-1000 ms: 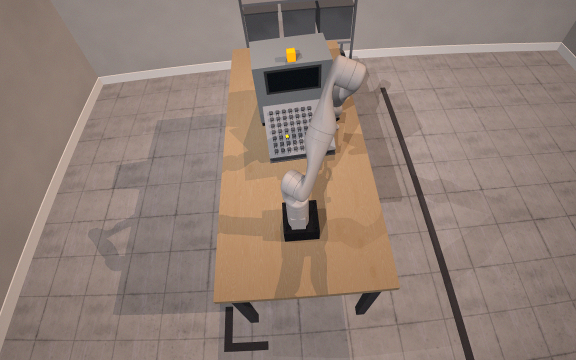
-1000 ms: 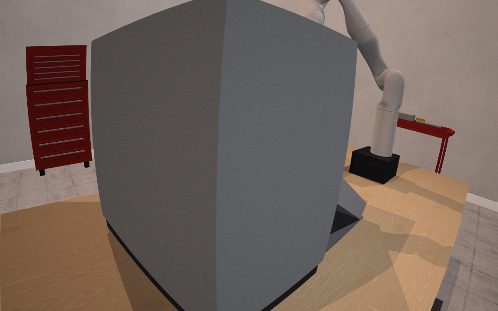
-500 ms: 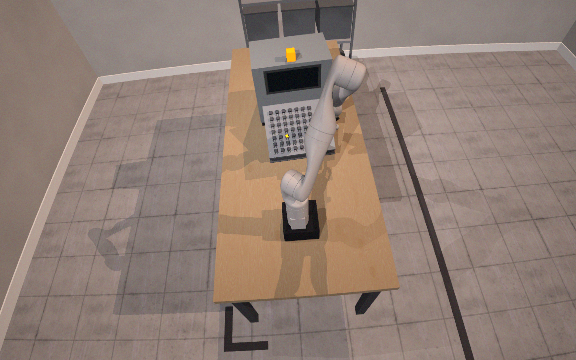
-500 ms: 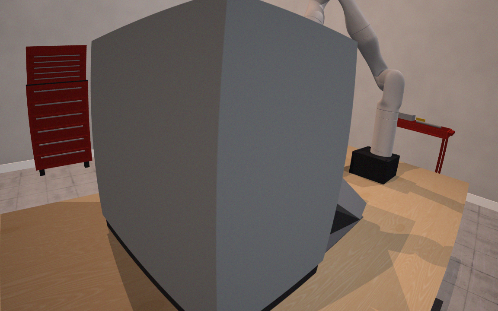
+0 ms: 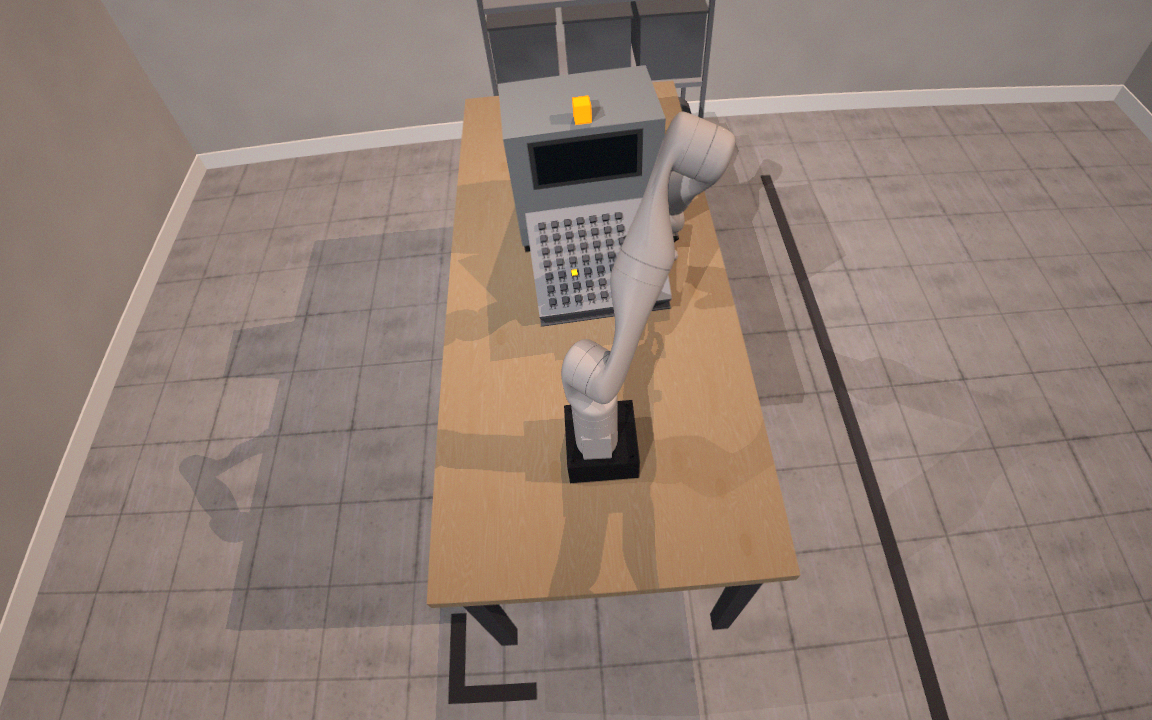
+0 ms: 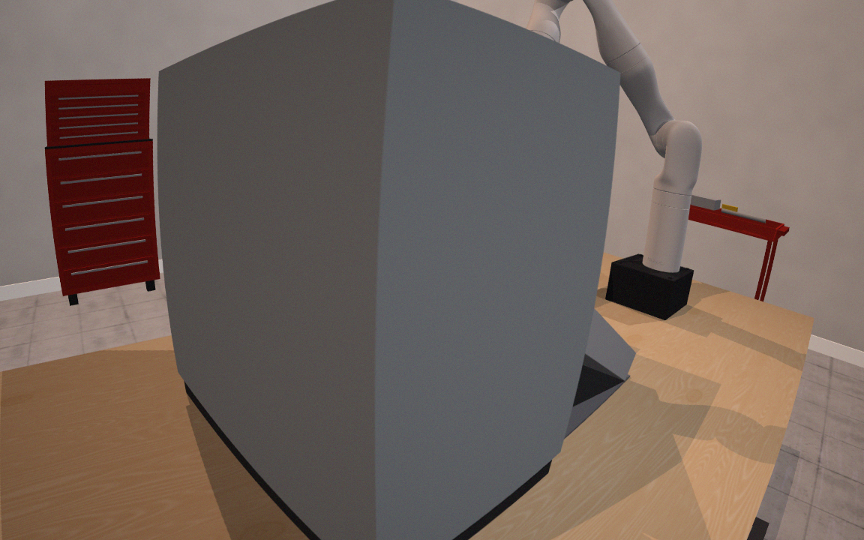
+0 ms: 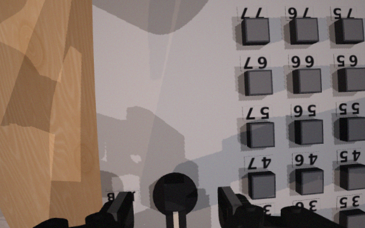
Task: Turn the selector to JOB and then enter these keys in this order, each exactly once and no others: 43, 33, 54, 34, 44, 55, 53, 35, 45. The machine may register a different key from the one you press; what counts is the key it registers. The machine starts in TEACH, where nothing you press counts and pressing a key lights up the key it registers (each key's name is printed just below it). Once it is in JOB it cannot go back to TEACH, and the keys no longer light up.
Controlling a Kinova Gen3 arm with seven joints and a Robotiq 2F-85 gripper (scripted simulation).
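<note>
The black selector knob lies 2 cm below my hand and 2 cm ahead of it. From my hand the other things lie so: keypad: 12 cm to the left, 7 cm below, 3 cm ahead.
</note>
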